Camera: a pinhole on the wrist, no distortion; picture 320 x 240 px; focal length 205.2 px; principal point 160.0 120.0 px. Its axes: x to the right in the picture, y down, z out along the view. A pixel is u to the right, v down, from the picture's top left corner.
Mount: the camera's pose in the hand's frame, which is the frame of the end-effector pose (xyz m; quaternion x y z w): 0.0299 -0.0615 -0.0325 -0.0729 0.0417 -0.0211 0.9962
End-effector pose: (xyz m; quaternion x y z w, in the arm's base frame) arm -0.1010 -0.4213 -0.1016 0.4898 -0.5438 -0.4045 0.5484
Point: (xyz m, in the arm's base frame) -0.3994 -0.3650 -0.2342
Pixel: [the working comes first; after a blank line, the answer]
In the camera's frame: -0.1602 -0.0841 0.3119

54.6 64.7
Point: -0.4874 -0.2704 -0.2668
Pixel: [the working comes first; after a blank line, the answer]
In the camera's frame: -0.2720 -0.1054 0.3813

13.6 63.3
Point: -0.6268 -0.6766 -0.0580
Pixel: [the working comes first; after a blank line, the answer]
In the camera's frame: 0.1335 0.0225 0.5986

205.8 127.7
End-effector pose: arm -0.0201 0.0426 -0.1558 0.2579 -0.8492 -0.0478 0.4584
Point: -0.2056 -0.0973 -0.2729
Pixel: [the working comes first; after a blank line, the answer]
In the camera's frame: 0.0114 -0.0616 0.2662

168.8 72.5
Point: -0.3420 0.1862 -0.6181
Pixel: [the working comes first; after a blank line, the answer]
In the camera's frame: -0.3532 0.0740 0.5247

21.9 148.9
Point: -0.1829 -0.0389 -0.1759
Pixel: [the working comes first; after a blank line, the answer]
In the camera's frame: 0.0493 0.0233 0.1976

211.2 144.2
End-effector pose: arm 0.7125 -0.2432 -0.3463 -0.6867 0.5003 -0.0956 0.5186
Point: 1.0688 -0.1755 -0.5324
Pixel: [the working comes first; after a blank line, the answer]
In the camera's frame: 0.1284 -0.0464 0.3976

226.3 96.0
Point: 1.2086 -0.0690 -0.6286
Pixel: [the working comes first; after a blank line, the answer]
In the camera's frame: 0.1332 -0.0754 0.5958

205.9 94.0
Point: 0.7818 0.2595 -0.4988
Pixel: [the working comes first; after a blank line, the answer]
In the camera's frame: -0.3756 0.0826 0.4436

outside the picture
